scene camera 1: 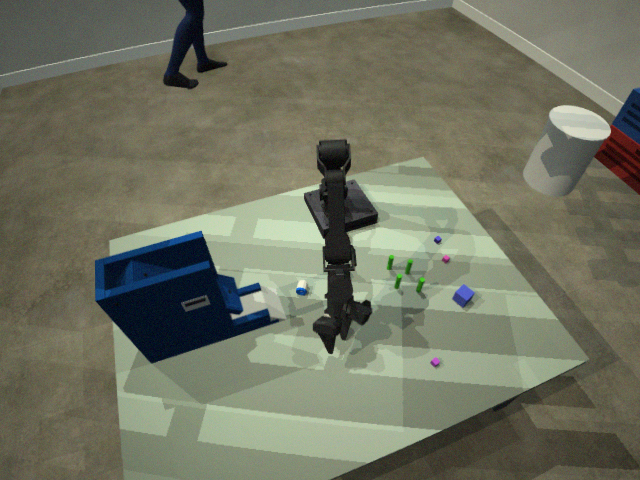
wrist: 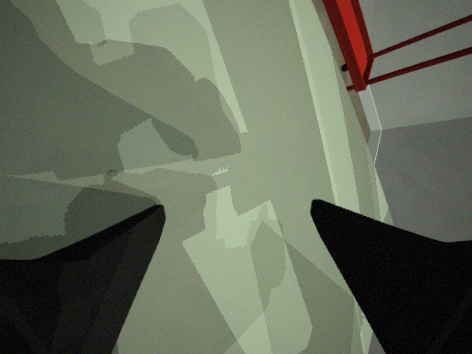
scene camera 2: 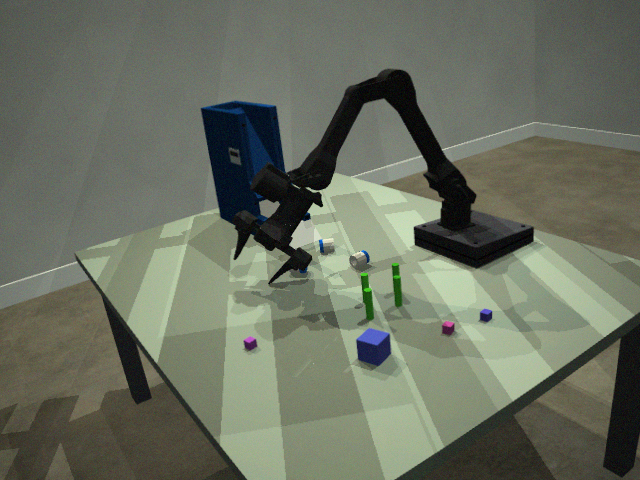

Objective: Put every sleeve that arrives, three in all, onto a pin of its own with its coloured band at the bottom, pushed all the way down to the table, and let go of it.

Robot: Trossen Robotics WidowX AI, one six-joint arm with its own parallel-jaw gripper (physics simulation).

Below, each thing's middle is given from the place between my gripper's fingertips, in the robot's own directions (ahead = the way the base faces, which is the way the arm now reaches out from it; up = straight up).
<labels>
The blue dispenser box (scene camera 1: 167, 298) lies 300 mm to the right of my hand, 170 mm behind it and 130 mm above it. The rest, counted from my hand: blue cube (scene camera 2: 373, 346) 400 mm to the left, 50 mm behind, 10 mm below.
</labels>
